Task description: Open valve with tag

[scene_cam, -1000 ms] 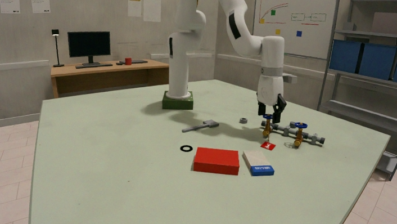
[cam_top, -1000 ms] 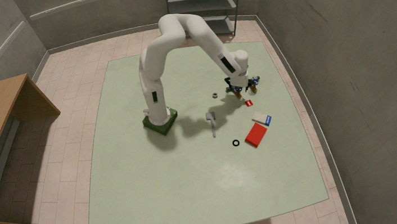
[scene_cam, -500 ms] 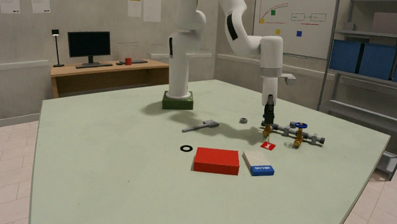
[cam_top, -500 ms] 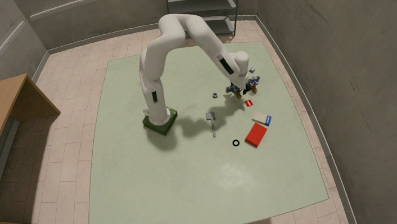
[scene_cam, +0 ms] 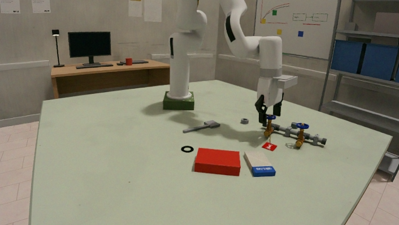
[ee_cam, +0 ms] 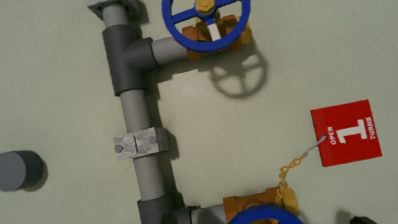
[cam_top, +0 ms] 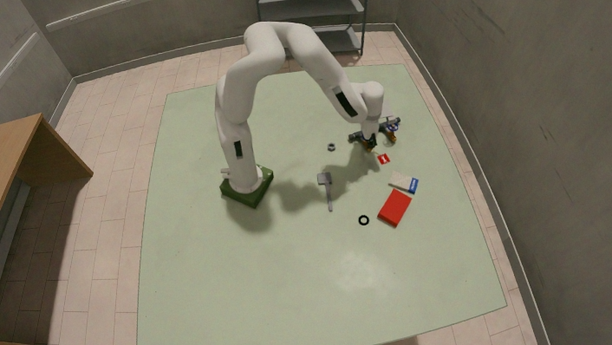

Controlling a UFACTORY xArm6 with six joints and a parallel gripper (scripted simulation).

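Now: hand 70 mm short of the red tag, 40 mm to the left of it and 80 mm above it. Round my hand: grey nut: 140 mm behind, 70 mm below; white-and-blue box: 140 mm ahead, 160 mm to the right, 70 mm below; grey scraper: 160 mm behind, 190 mm to the right, 70 mm below.
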